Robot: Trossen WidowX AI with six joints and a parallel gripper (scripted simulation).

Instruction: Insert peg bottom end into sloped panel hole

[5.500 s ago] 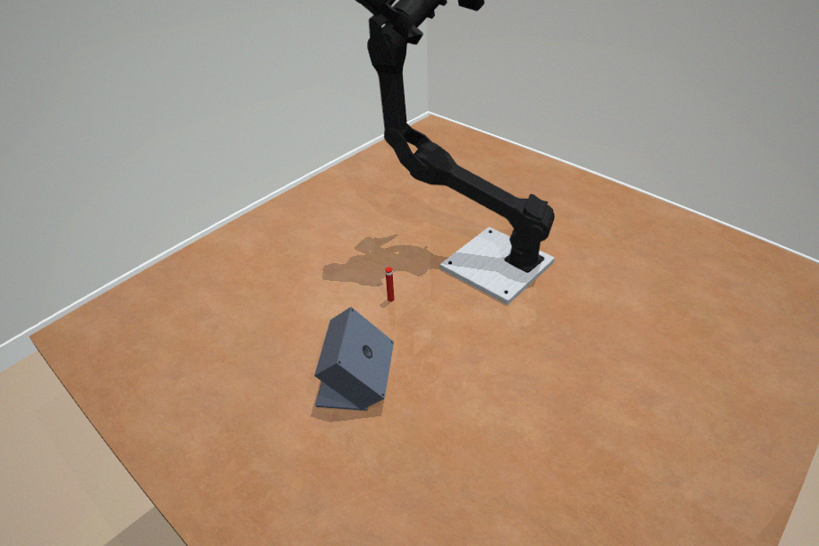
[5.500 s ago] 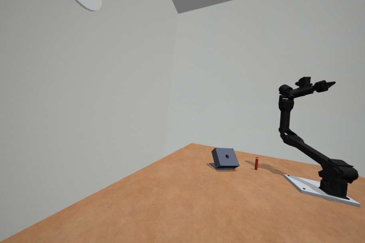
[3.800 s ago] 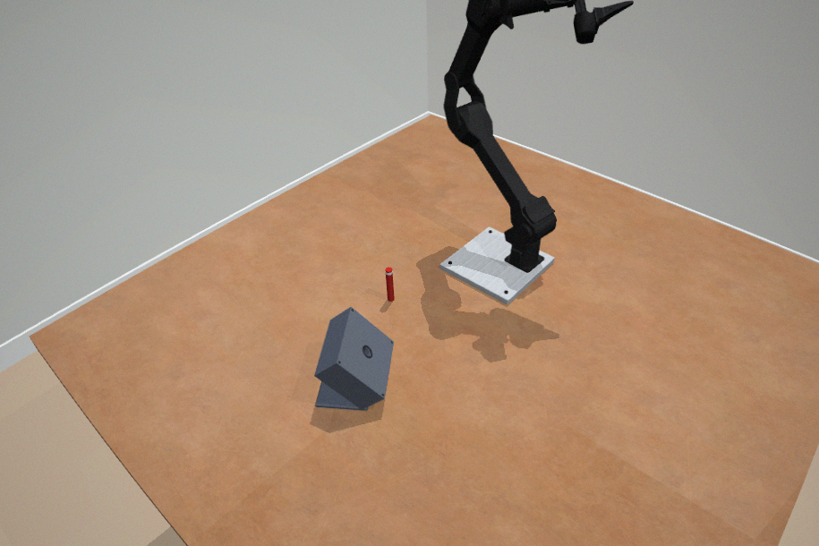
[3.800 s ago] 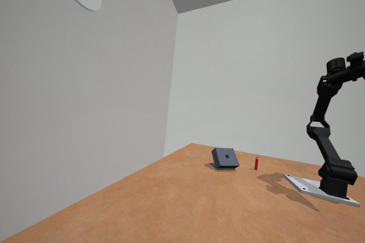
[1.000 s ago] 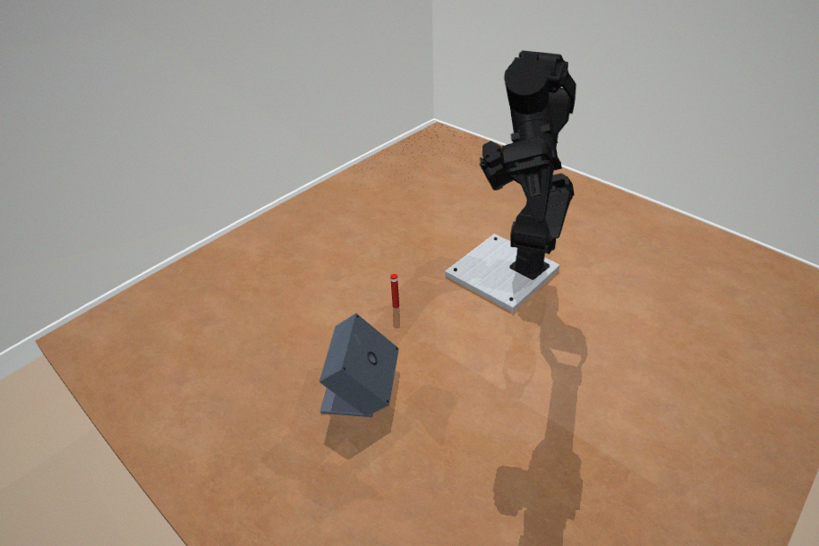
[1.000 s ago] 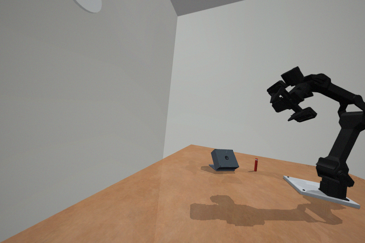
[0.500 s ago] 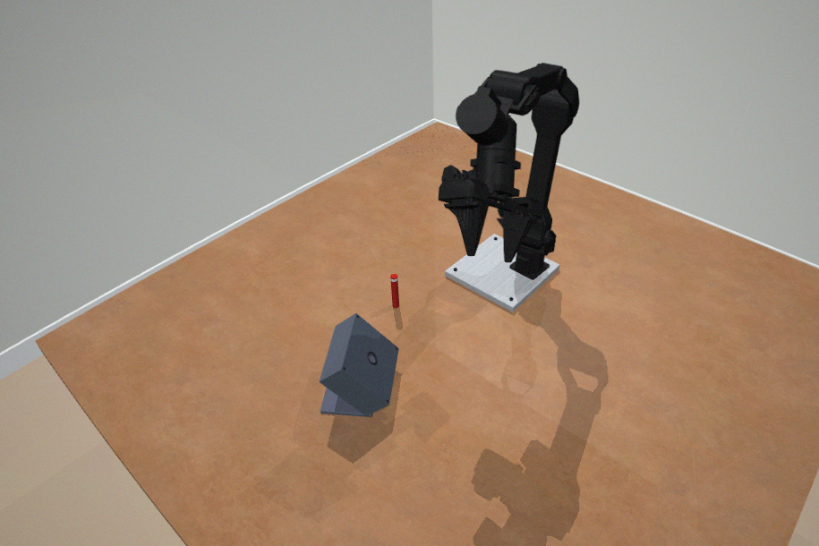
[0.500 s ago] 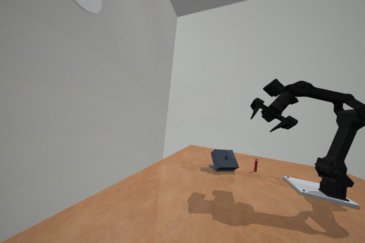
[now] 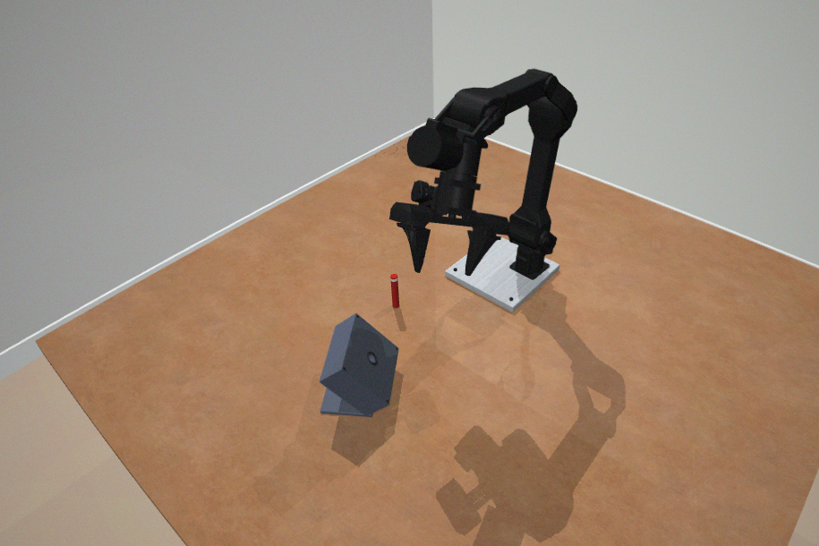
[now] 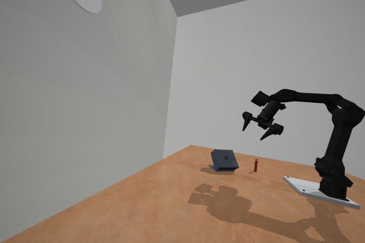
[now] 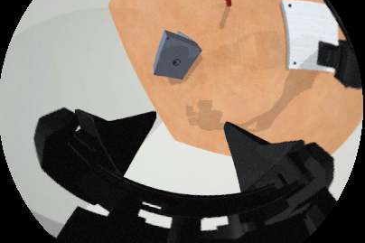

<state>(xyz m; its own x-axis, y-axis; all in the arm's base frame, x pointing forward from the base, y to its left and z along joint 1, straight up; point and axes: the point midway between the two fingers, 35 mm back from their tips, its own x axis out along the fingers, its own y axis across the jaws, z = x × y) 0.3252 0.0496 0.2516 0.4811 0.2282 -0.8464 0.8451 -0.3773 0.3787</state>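
My gripper tip is 70 mm past the red peg, 190 mm to the left of it and 180 mm above it. Also, from my gripper tip: panel (120 mm ahead, 80 mm to the right, 180 mm below).
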